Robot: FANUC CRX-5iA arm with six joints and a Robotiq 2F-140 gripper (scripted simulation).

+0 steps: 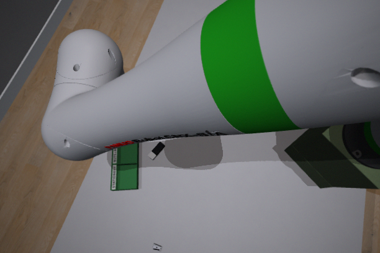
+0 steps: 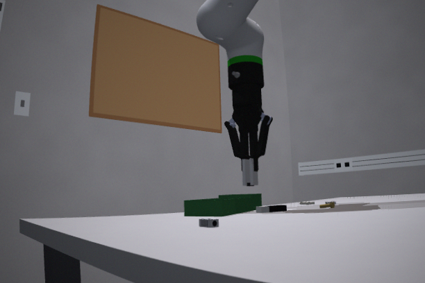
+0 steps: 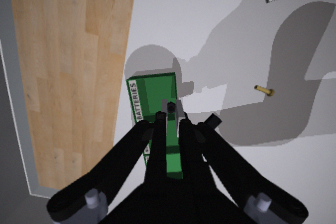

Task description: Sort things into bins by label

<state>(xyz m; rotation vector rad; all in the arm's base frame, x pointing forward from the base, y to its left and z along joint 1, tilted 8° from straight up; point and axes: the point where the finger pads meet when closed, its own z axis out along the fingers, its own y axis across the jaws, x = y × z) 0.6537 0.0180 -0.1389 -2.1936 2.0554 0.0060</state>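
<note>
My hand is 190 mm past the brass bolt, 90 mm above it and 40 mm to the left of it. Round my hand: black nut: 30 mm below; grey sharpener: 360 mm to the left, 160 mm behind, 90 mm below; black-and-white eraser: 90 mm below, 90 mm behind, 70 mm to the left.
</note>
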